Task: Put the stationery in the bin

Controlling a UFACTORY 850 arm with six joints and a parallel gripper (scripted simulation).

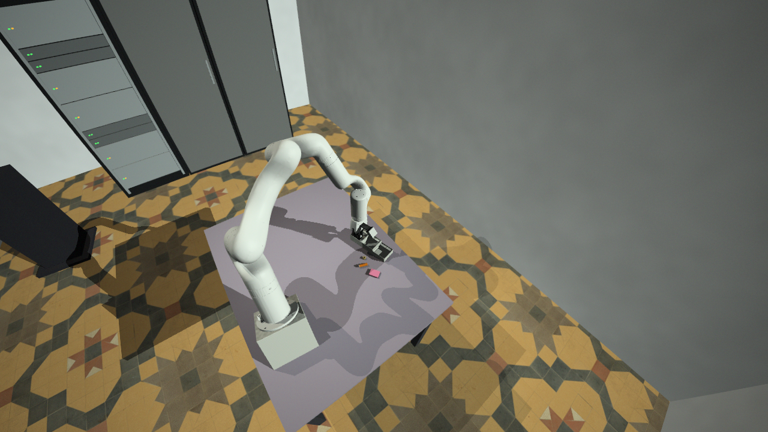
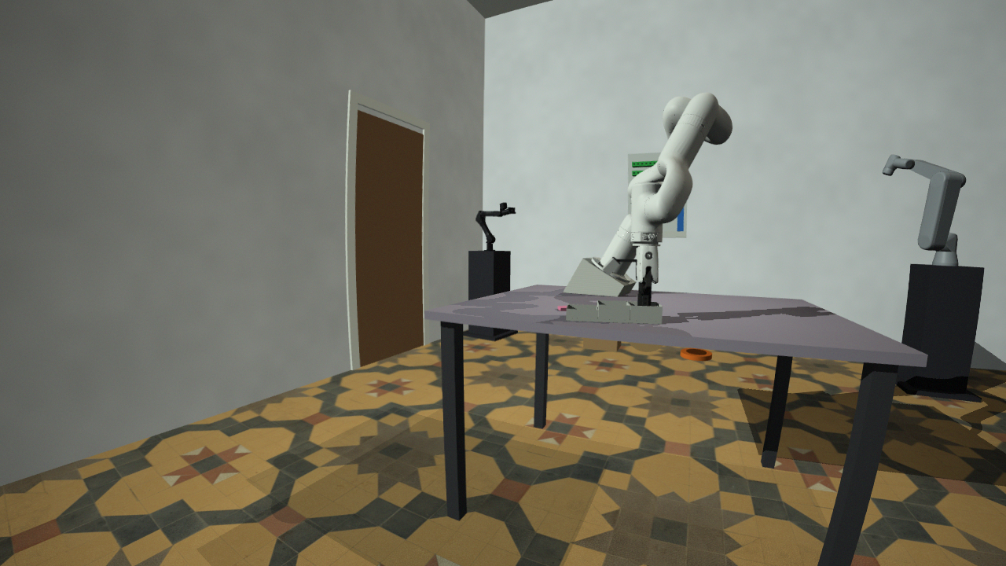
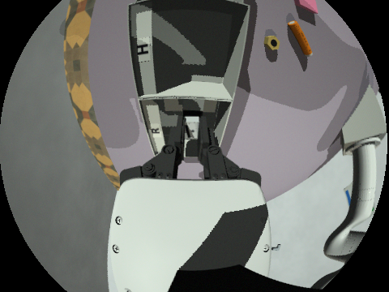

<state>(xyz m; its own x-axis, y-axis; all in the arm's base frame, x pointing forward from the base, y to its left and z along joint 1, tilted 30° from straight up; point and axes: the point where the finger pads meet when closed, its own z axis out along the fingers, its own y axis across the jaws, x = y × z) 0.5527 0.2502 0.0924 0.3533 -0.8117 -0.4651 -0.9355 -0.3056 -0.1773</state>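
Now: the eraser 40 mm below my hand and 10 mm to the right of it. The rest, counted from my hand: orange cylinder: 170 mm to the right, 70 mm behind, 40 mm below; then silver thing: 10 mm below; then ring-like thing: 130 mm to the right, 50 mm below, 40 mm behind.
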